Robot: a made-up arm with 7 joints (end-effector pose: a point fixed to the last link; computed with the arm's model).
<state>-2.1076 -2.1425 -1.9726 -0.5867 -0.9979 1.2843 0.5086</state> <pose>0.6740 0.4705 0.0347 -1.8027 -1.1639 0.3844</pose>
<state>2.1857 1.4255 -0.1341 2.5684 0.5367 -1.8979 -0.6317</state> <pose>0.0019 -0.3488 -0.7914 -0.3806 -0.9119 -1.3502</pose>
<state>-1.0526 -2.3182 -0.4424 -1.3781 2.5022 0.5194 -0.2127</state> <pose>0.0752 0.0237 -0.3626 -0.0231 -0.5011 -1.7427</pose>
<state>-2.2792 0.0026 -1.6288 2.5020 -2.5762 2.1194 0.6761</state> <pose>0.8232 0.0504 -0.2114 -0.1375 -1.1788 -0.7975</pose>
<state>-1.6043 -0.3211 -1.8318 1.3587 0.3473 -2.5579 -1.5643</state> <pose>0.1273 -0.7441 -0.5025 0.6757 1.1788 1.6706</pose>
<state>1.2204 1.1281 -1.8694 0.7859 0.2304 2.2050 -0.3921</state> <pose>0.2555 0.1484 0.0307 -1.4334 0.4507 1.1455</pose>
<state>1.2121 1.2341 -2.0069 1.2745 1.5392 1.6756 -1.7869</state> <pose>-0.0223 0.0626 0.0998 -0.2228 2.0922 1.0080</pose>
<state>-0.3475 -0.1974 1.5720 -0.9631 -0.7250 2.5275 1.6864</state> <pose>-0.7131 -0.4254 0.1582 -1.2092 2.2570 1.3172</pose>
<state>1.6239 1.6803 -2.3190 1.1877 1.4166 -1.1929 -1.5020</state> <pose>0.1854 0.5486 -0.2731 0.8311 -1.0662 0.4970</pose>
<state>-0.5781 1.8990 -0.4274 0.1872 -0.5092 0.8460 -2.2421</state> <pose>0.2626 0.2153 0.1748 -0.3990 1.3579 -2.4884</pose>
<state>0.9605 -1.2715 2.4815 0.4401 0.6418 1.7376 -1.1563</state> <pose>-0.5187 0.0658 -0.2916 -2.1649 -0.5442 -1.2547</pose>
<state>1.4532 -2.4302 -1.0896 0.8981 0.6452 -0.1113 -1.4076</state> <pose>-0.3504 0.1878 0.3835 0.1871 -2.6944 0.9117</pose>
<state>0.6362 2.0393 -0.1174 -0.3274 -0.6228 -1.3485 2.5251</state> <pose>-0.2655 -0.5473 0.5701 1.6382 1.8336 0.7616</pose>
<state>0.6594 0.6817 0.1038 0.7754 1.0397 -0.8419 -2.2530</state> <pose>0.2307 -0.2109 -0.4722 -0.4750 -0.7427 0.5035</pose>
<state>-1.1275 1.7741 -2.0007 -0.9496 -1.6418 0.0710 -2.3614</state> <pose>-0.1496 0.3594 0.4998 -2.2228 1.1580 0.5077</pose>
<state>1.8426 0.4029 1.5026 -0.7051 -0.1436 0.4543 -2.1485</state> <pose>-0.0859 0.2405 0.1957 -1.6472 0.2780 0.1988</pose>
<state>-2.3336 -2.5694 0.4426 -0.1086 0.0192 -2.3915 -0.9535</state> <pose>0.4328 0.3828 -0.6358 0.3777 -0.3185 -2.6882</pose>
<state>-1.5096 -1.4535 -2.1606 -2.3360 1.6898 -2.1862 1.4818</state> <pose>0.6857 -0.3482 0.1736 -1.9201 0.5062 0.9269</pose>
